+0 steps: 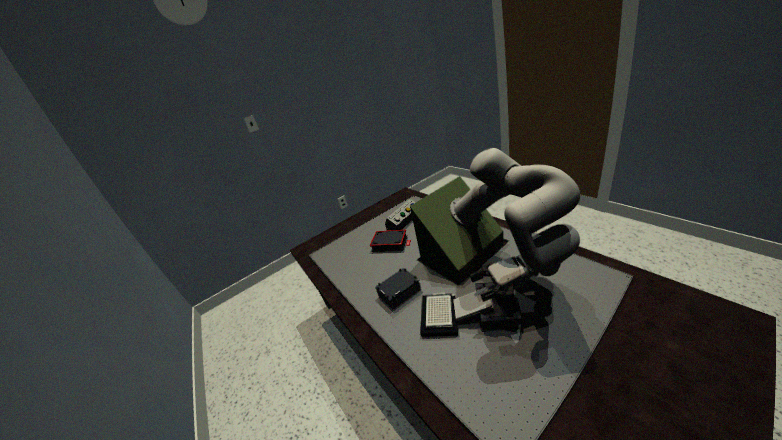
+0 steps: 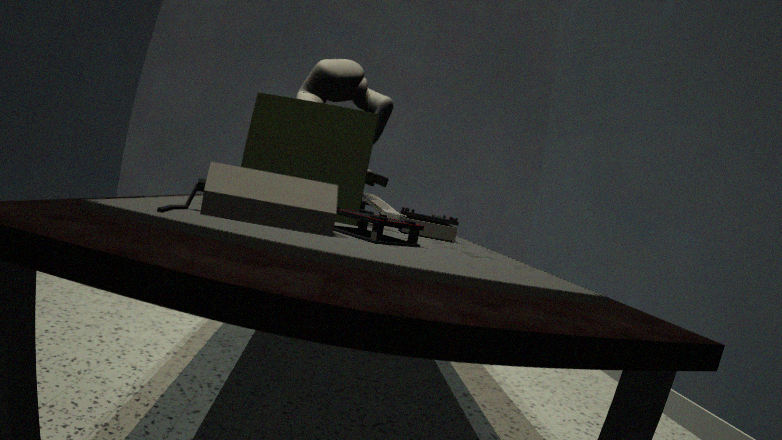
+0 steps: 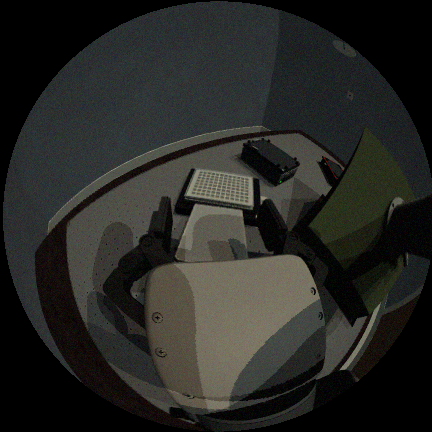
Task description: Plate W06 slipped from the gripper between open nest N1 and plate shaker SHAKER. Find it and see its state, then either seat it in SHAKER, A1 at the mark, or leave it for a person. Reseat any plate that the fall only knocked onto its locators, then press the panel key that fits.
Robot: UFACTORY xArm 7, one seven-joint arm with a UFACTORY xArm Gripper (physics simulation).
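Places are measured from the arm's base along level axes (x ahead, y left, z up), in metres.
Pixels of known places: gripper, between the fingertips: [image 1: 476,288] [image 2: 381,182] [image 3: 217,208]; arm's base, origin of its link: [image 1: 463,211] [image 2: 296,142] [image 3: 397,226].
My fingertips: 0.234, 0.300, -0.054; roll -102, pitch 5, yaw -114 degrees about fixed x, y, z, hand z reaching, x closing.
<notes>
For each thing: its top centre in the pictures, then the offset to it from my fingertips, as dx, dy, dz.
- pale multi-well plate, centre of its top: [image 3: 221,184] [image 1: 438,309] +0.104, -0.075, -0.088
- black base, centre of its top: [image 3: 221,187] [image 1: 438,311] +0.104, -0.078, -0.099
- key panel, centre of its top: [image 2: 273,173] [image 1: 401,208] -0.157, -0.715, -0.044
A pale multi-well plate [image 1: 439,310] [image 3: 221,187] lies well side up on a black base [image 1: 439,331] [image 3: 186,206]. Its label is unreadable, and I cannot tell whether it is fully seated. A dark box with corner posts and a green light [image 1: 398,287] [image 2: 429,221] [image 3: 270,159], seemingly SHAKER, stands beside it with a bare top. My gripper [image 1: 476,284] [image 3: 217,208] is open and empty, its fingers on the near side of the plate, above a pale slab [image 1: 471,305] [image 3: 215,232]. No loose plate shows between the base and the box.
A green wedge-shaped mount [image 1: 449,229] [image 2: 308,136] [image 3: 345,200] carries the arm and stands beside the gripper. A red-rimmed stand [image 1: 388,238] [image 2: 382,220] [image 3: 331,167] and the key panel [image 1: 400,214] [image 2: 270,188] lie farther off. Dark gear sits under the gripper.
</notes>
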